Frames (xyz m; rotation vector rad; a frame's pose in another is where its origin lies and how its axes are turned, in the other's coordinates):
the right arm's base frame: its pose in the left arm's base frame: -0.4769 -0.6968 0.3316 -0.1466 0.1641 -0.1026
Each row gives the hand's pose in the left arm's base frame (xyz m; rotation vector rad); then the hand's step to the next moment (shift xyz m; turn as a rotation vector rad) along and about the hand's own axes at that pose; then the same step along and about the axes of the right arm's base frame.
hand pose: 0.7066 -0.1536 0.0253 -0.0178 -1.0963 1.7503
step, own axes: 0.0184 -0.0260 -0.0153 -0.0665 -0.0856 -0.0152
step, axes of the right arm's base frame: 0.0120 0.0240 0.0230 0.1013 -0.0281 0.0303
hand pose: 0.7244 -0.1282 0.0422 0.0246 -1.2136 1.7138
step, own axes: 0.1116 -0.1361 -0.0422 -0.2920 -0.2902 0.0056
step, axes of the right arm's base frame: 0.0276 0.0918 0.1536 0.3602 -0.1798 0.0863
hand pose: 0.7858 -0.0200 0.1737 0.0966 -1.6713 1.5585
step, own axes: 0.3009 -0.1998 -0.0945 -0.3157 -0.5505 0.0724
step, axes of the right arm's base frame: -0.1063 0.1183 0.3378 0.4703 -0.3244 0.2856
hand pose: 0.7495 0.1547 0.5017 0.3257 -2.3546 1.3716
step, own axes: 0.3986 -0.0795 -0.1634 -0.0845 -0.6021 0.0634
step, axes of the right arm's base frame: -0.3448 0.0265 0.2690 0.2680 -0.3814 0.3954
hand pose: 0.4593 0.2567 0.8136 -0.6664 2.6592 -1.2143
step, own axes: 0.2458 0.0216 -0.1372 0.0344 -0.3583 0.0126
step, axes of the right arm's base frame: -0.2764 -0.0419 0.0395 0.0770 -0.2583 0.2389
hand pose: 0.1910 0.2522 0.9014 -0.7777 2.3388 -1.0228
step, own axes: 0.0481 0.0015 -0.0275 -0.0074 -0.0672 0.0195
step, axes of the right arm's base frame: -0.0505 -0.0224 -0.0047 0.0358 -0.0449 0.0407
